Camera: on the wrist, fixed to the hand. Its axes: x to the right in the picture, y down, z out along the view.
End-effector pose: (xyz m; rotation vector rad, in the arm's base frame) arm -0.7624 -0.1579 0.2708 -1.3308 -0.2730 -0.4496
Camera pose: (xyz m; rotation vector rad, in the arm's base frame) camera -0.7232 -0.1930 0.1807 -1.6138 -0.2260 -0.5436
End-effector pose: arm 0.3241 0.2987 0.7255 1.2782 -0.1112 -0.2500
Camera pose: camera 0.3472 0.3710 0.7971 0.9872 -0.0385 -0.2785
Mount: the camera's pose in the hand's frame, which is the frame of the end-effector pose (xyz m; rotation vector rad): 0.0005 0.0905 -0.0519 -0.2967 0.0123 -0.0360
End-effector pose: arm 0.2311 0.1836 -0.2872 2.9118 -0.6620 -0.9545
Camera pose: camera 0.2256 0.0946 -0.2330 2.6738 -0.4259 -0.9456
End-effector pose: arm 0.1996 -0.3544 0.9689 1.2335 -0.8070 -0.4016
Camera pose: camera 0.2247 -0.2917 1.0484 0.9737 -0.6875 -0.5228
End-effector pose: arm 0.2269 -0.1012 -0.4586 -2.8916 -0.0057 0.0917
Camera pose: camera 0.2303 -0.2017 -0.4307 3.0931 0.0731 -0.0697
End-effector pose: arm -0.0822 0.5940 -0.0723 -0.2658 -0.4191 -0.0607
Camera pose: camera -0.0511 0.6673 -0.1397 -0.5499 -0.4022 -0.1603
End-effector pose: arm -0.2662 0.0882 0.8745 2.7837 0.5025 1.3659
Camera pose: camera -0.2803 -0.0047 0.9198 2.5185 0.3176 1.3278
